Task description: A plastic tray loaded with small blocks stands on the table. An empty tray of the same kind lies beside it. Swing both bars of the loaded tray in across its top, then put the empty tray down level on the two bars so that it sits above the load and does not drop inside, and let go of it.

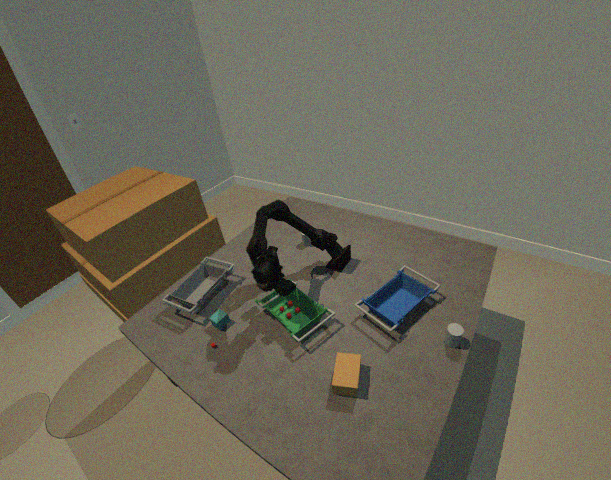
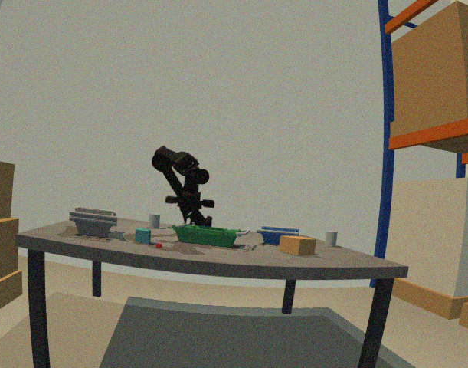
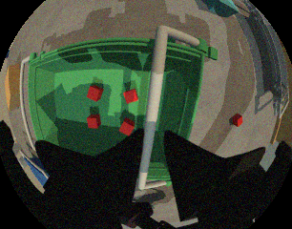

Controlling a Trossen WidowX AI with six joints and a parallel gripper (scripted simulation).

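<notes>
My gripper tip is now 44 cm to the right of the blue tray, 18 cm past it and 2 cm above it. The rest, counted from my gripper tip: red block (30 cm ahead, 13 cm to the right, 6 cm below); then orange box (38 cm to the left, 19 cm ahead, 4 cm below); then teal block (19 cm ahead, 18 cm to the right, 4 cm below).
</notes>
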